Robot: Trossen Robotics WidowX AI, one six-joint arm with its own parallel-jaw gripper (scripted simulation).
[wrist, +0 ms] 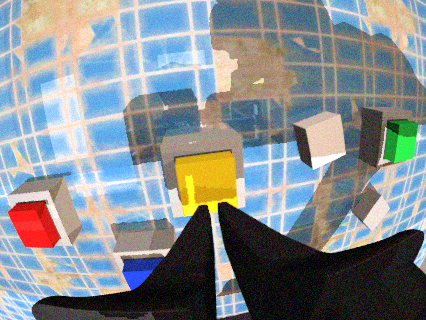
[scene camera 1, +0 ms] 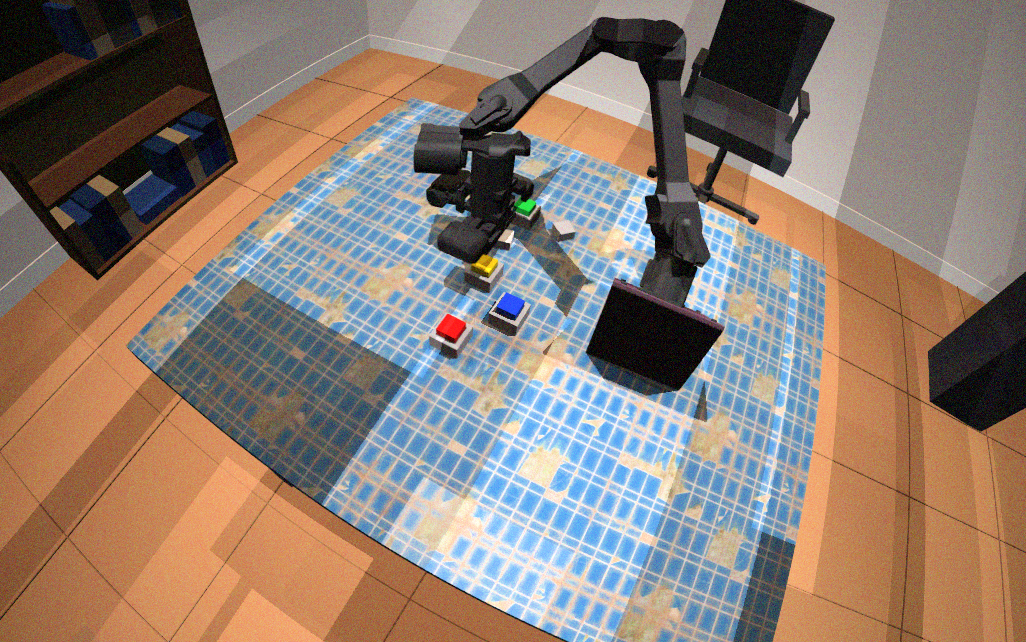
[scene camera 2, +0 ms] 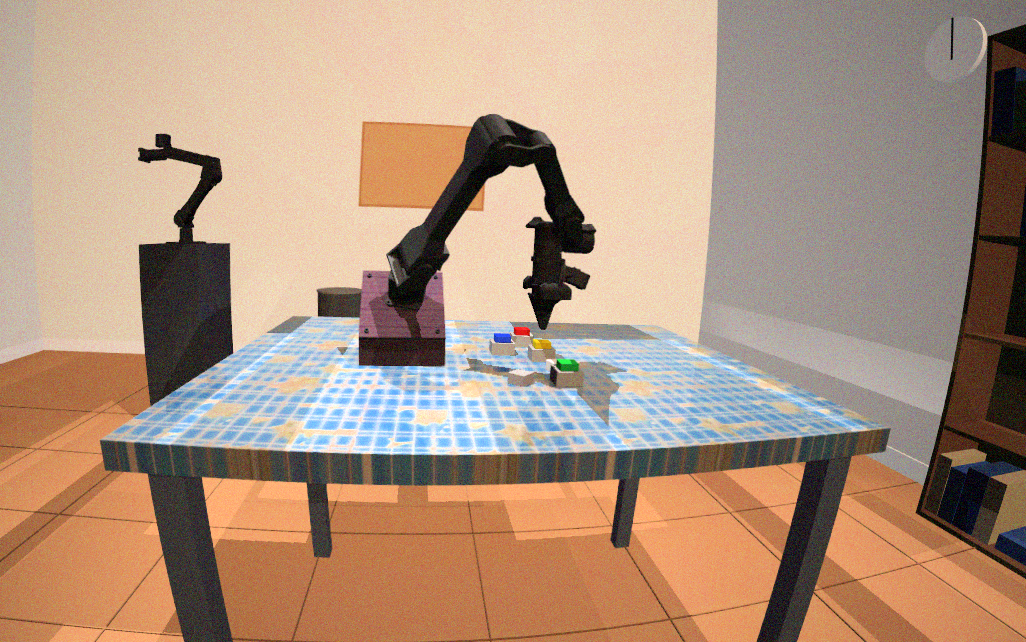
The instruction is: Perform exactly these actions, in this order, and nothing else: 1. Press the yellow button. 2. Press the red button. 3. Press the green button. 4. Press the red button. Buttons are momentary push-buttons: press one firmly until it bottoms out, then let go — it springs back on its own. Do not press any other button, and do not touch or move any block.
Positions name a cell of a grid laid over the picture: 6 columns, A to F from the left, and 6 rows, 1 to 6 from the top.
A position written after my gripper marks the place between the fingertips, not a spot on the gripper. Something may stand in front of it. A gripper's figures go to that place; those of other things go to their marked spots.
My gripper (wrist: C4) is 0.10 m from the lens. A red button (wrist: A5) is 0.18 m from the lens. A yellow button (wrist: C4) is 0.12 m from the lens. A blue button (wrist: B6) is 0.17 m from the lens. The marked spots on the blue button and the yellow button are 0.09 m apart.
